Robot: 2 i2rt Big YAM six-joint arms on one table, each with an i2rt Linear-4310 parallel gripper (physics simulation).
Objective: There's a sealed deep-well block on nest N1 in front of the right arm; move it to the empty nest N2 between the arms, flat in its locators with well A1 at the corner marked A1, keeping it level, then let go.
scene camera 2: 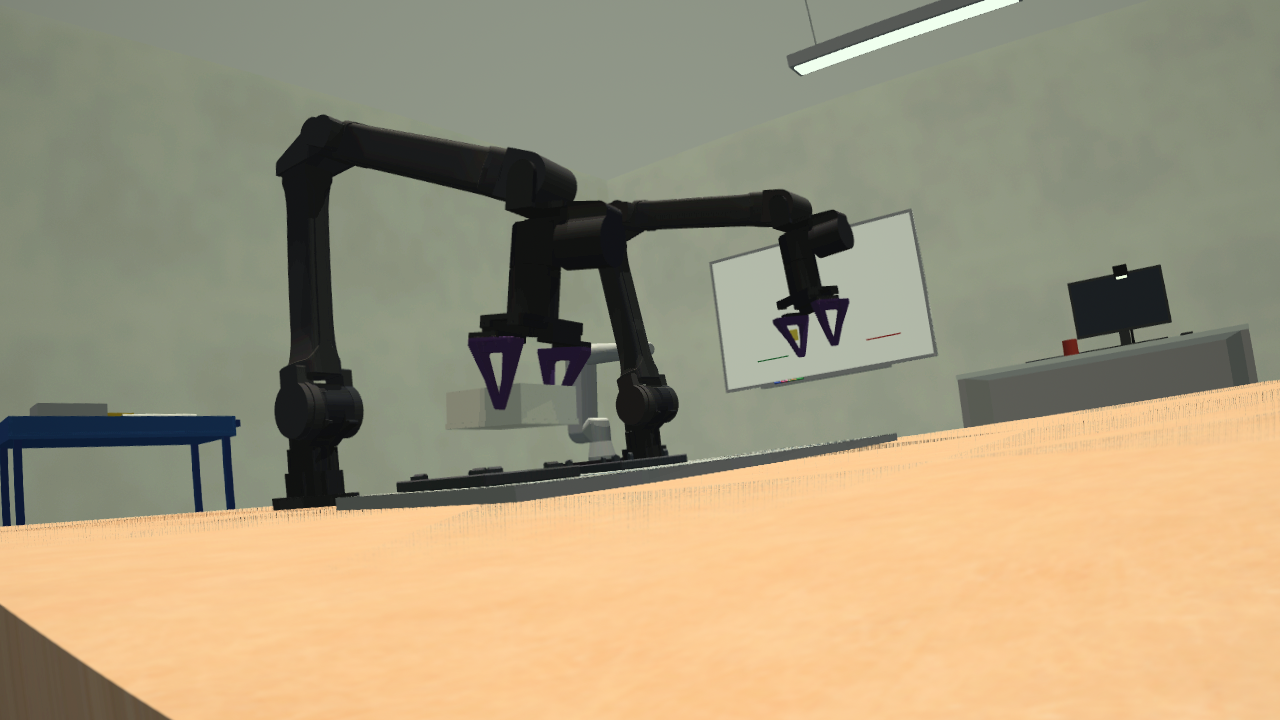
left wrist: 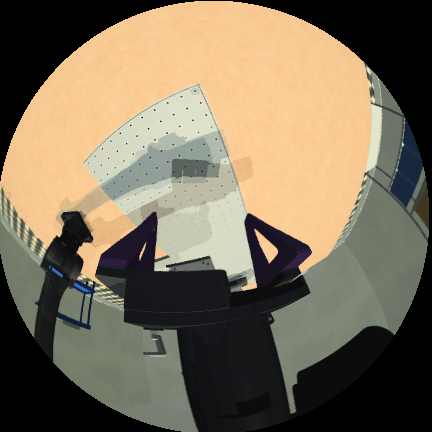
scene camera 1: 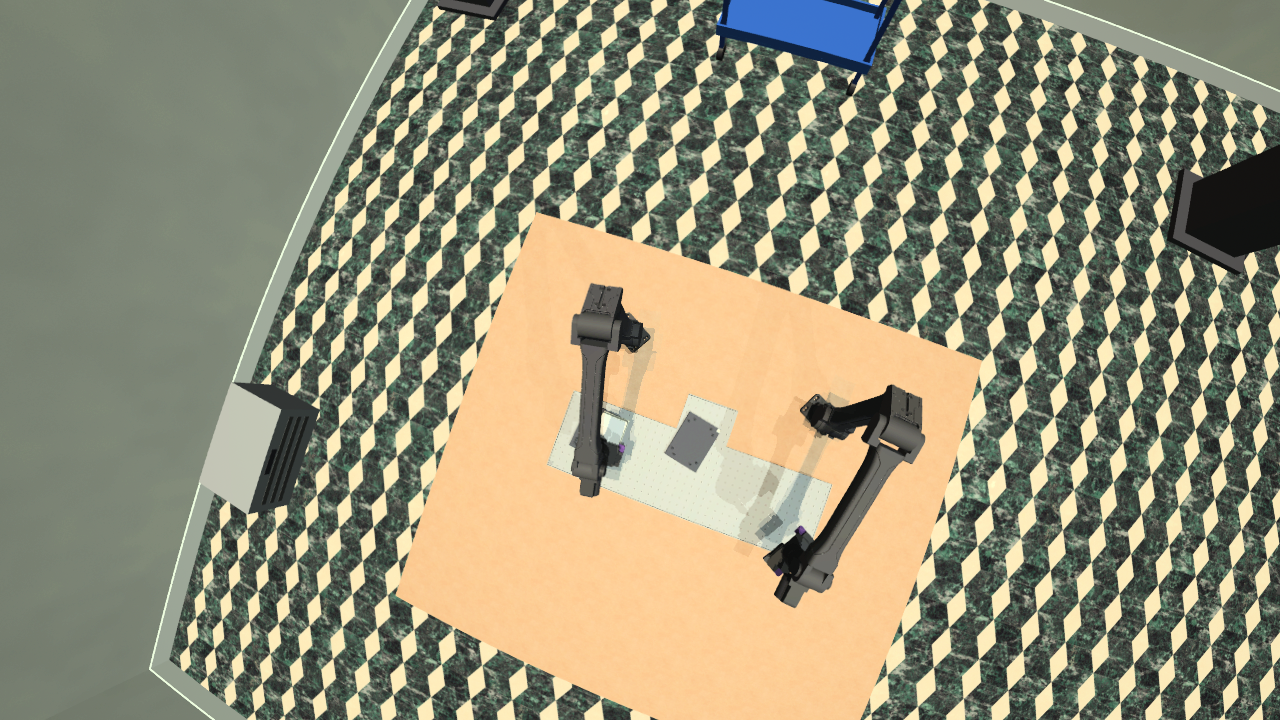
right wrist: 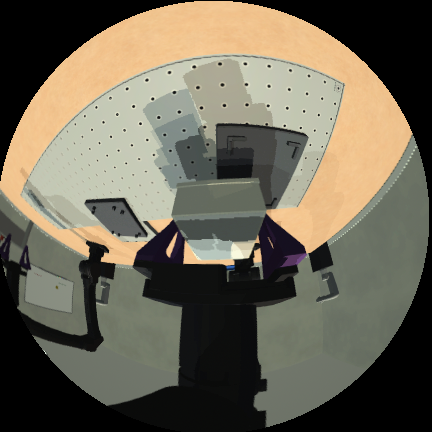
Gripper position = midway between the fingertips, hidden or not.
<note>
My left gripper (scene camera 2: 817,351) is open, with nothing in its grasp. My right gripper (scene camera 2: 528,411) carries a pale grey block (scene camera 2: 529,405); nothing else touches it. Also in view: a perforated plate (scene camera 2: 511,494).
The pale grey block shows as well in the right wrist view (right wrist: 219,218). My left gripper shows as well in the left wrist view (left wrist: 202,216) and in scene camera 1 (scene camera 1: 783,543). My right gripper shows as well in the right wrist view (right wrist: 219,211).
</note>
